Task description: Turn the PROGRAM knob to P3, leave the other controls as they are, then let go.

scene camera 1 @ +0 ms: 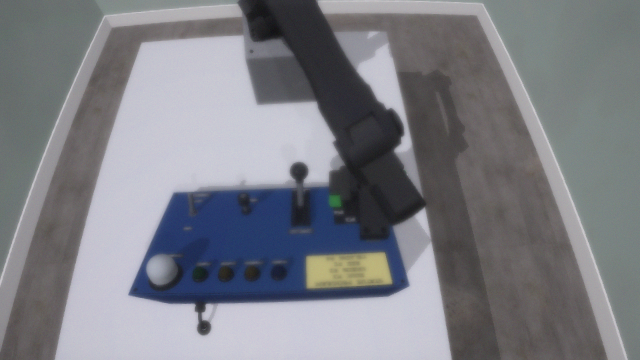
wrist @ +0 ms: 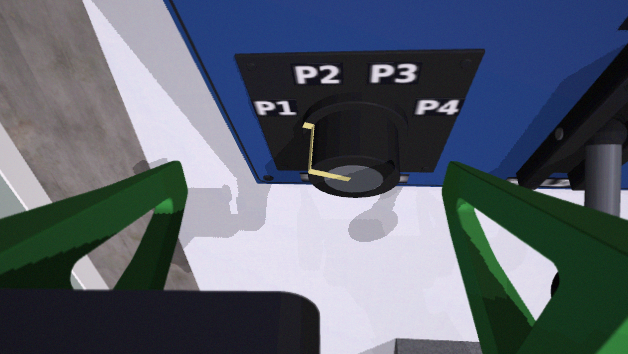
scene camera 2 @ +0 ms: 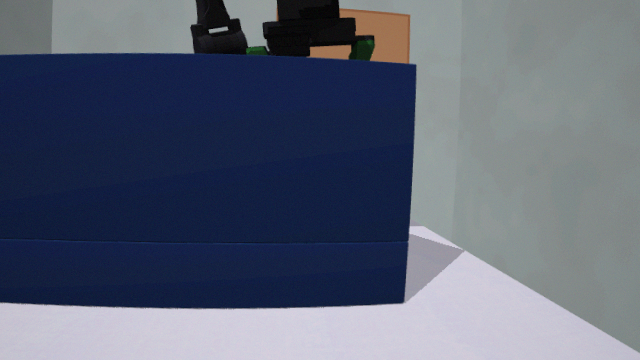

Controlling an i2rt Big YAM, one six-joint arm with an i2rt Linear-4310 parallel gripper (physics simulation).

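Frame: origin at the arm's base, x left, y ahead, z down, level; millimetres.
Seen in the pictures: gripper, fingertip midpoint: (wrist: 314, 175); arm's base at its link origin: (scene camera 1: 272, 20).
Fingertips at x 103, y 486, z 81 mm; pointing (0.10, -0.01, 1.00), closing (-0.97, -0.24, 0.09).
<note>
Offsets run from my fingertips to a thing's top centre. "spot": to the spot under its first point. Level surfaces: height alone.
The PROGRAM knob @(dz +26, dx -9, dy -25 mm) (wrist: 357, 145) is a black cylinder with a grey cap, standing on a black plate @(dz +69 mm) (wrist: 450, 135) marked P1, P2, P3 and P4 in the wrist view. Its pale yellow pointer line is on the left side of the knob, toward P1. My gripper (wrist: 314, 175) is open, with its green fingers wide apart on either side of the knob and not touching it. In scene camera 1 the arm hides the knob; a green finger and part of the label plate @(dz +42, dx -11, dy -17 mm) (scene camera 1: 345, 216) show. In scene camera 2 the green fingertips show just above the blue panel (scene camera 2: 200, 165).
A lever with a black ball @(dz -9, dx -117, dy -104 mm) (scene camera 1: 299, 171) stands beside the PROGRAM plate. The blue panel @(dz +24 mm) (scene camera 1: 240, 245) also bears a toggle @(dz +19, dx -246, dy -68 mm) (scene camera 1: 244, 201), a white dome @(spot: dz -49, dx -389, dy +62 mm) (scene camera 1: 162, 270), several coloured buttons and a yellow label @(spot: dz -6, dx -72, dy +123 mm) (scene camera 1: 348, 270). A small ball-ended lever @(spot: dz +141, dx -390, dy +153 mm) (scene camera 1: 203, 327) sticks out from its edge.
</note>
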